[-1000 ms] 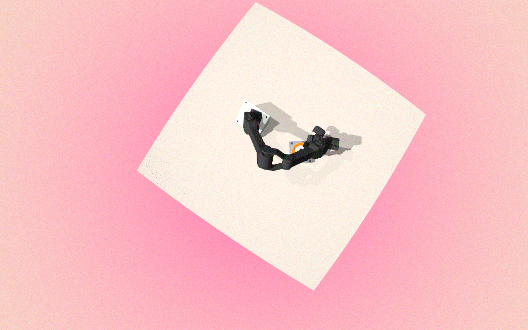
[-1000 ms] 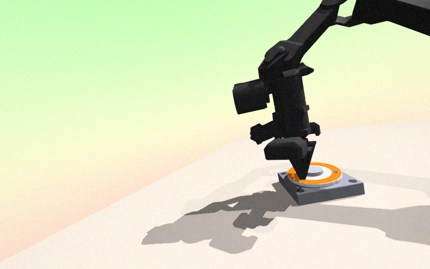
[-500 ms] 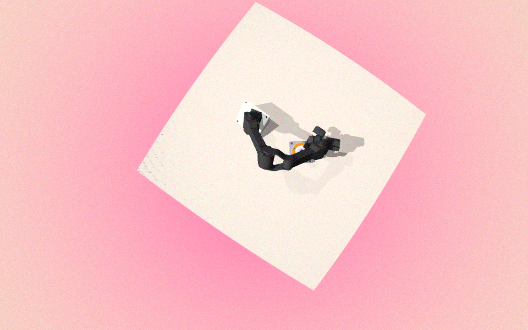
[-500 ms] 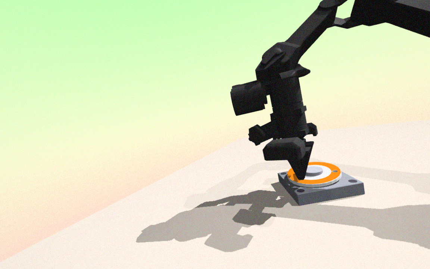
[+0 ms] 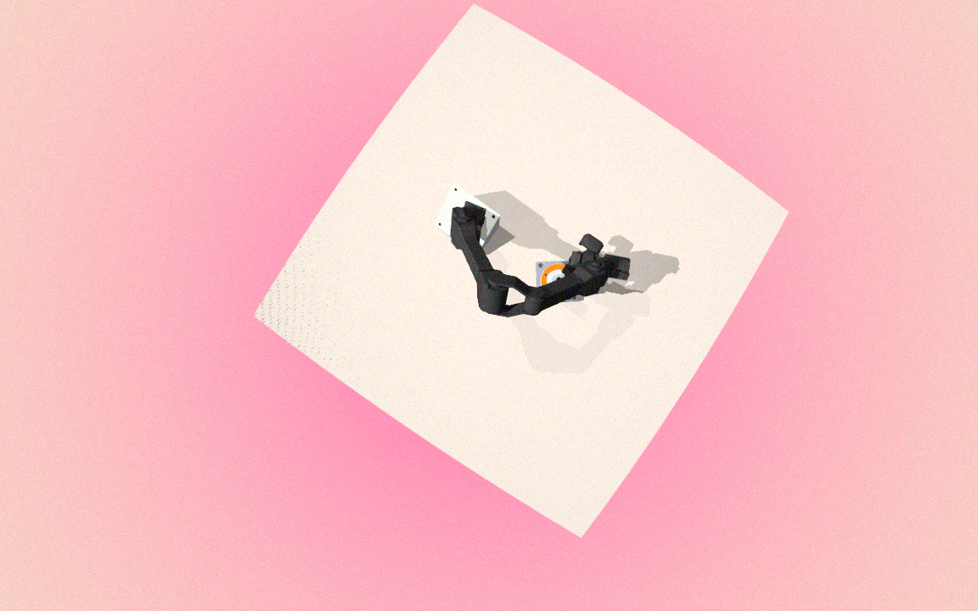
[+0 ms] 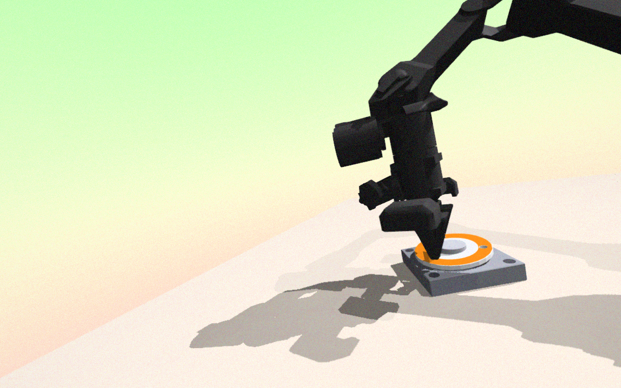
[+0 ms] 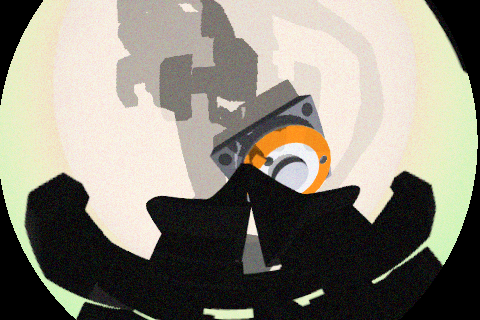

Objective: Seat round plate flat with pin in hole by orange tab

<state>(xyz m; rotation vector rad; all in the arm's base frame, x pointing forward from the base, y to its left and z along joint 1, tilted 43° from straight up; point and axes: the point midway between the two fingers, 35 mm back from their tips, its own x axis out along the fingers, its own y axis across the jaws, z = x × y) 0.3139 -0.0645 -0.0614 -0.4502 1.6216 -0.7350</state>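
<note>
Now: the round plate 30 mm to the right of my gripper tip. The rest, counted from my gripper tip: square grey base: 20 mm behind, 50 mm to the right, 20 mm below.
</note>
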